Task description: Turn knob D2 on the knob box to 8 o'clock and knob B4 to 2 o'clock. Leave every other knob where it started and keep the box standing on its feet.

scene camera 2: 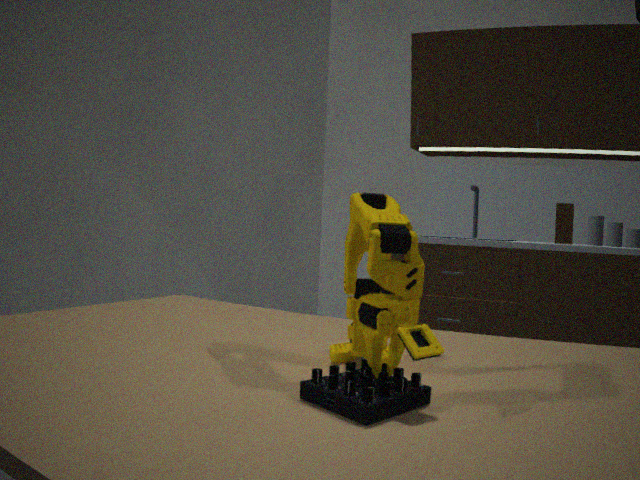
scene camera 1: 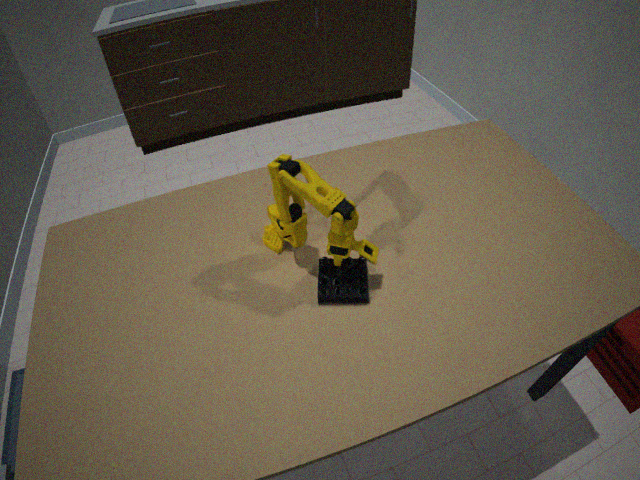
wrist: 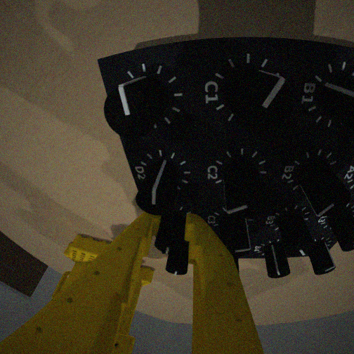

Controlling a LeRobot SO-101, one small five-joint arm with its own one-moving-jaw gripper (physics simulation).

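Where they show: end effector, tool point: [scene camera 2: 387, 372] [scene camera 1: 339, 260]; arm's base, origin of the base link: [scene camera 2: 358, 363] [scene camera 1: 287, 242].
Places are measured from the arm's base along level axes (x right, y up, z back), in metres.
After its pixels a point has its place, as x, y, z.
Note:
The black knob box [scene camera 1: 343, 297] @(-0.061, 0.021, -0.212) [scene camera 2: 336, 401] @(-0.068, 0.016, -0.216) [wrist: 192, 65] stands flat on the table, below my gripper. In the wrist view, knob D2 [wrist: 162, 182] has a pale pointer line slanting along it, beside its printed label. Knob B4 [wrist: 278, 265] is at the far row; its dial is mostly hidden. My gripper [scene camera 1: 337, 262] [scene camera 2: 378, 374] [wrist: 173, 220] is down among the knobs, its jaws on both sides of a dark D-column knob [wrist: 172, 230] just beyond D2. This looks like D3, but its label and pointer are hidden. The gripper is shut on it.
Knob C2 [wrist: 237, 187] stands beside D2, and more knobs stand close to the right jaw. Another knob [wrist: 177, 262] shows past the gripped one. The wooden table [scene camera 1: 206, 372] @(0.250, 0.000, -0.273) [scene camera 2: 155, 413] @(0.082, 0.000, -0.336) surrounds the box. The arm's base [scene camera 1: 286, 232] @(0.002, 0.049, -0.013) is behind the box. A brown cabinet [scene camera 1: 268, 67] stands beyond the table.

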